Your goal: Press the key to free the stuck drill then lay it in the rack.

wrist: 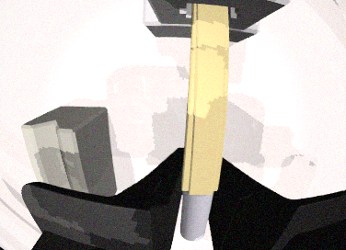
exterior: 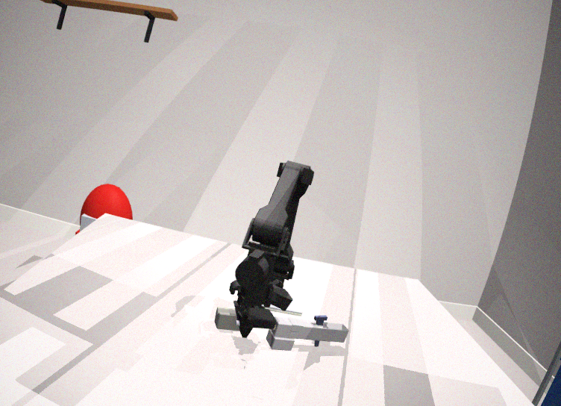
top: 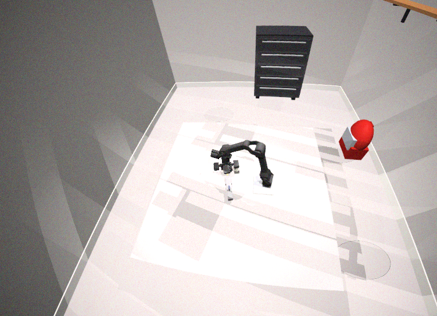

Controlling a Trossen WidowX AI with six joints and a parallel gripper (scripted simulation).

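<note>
Right now my gripper tip is 60 mm past the grey rack and 40 mm to the left of it. Also, from my gripper tip: grey housing block: 140 mm to the left, 60 mm behind, 20 mm above; then drill: 40 mm to the left, 30 mm above, 20 mm behind; then blue key: 160 mm to the left, 70 mm behind, 30 mm above.
</note>
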